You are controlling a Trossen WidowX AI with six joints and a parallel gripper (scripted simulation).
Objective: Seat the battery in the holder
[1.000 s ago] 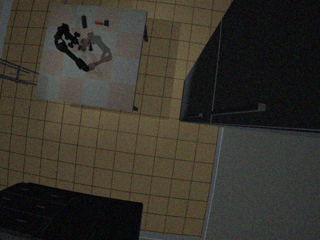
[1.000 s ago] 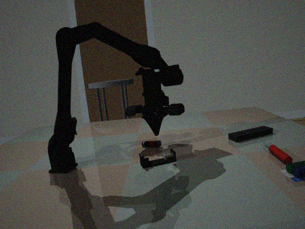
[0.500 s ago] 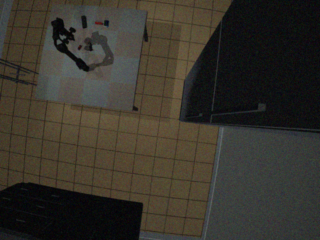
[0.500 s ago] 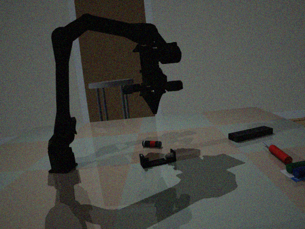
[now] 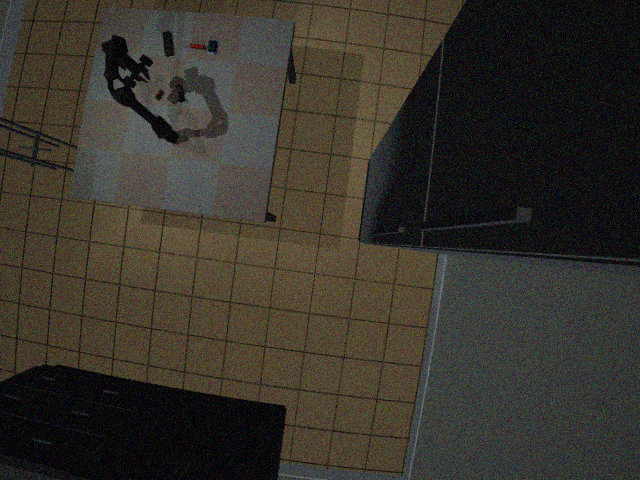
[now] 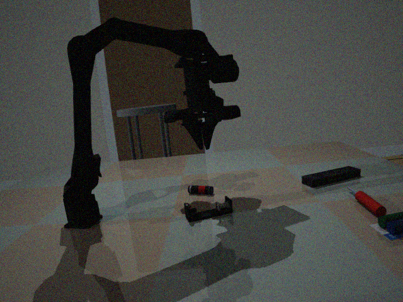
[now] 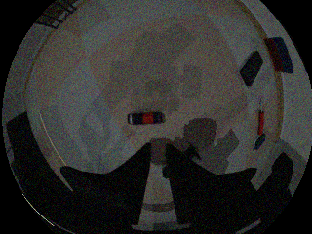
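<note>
My gripper tip is 2 cm past the battery and 11 cm above it. From my gripper tip the other things lie so: red-handled screwdriver 34 cm ahead, 10 cm to the right, 10 cm below.
</note>
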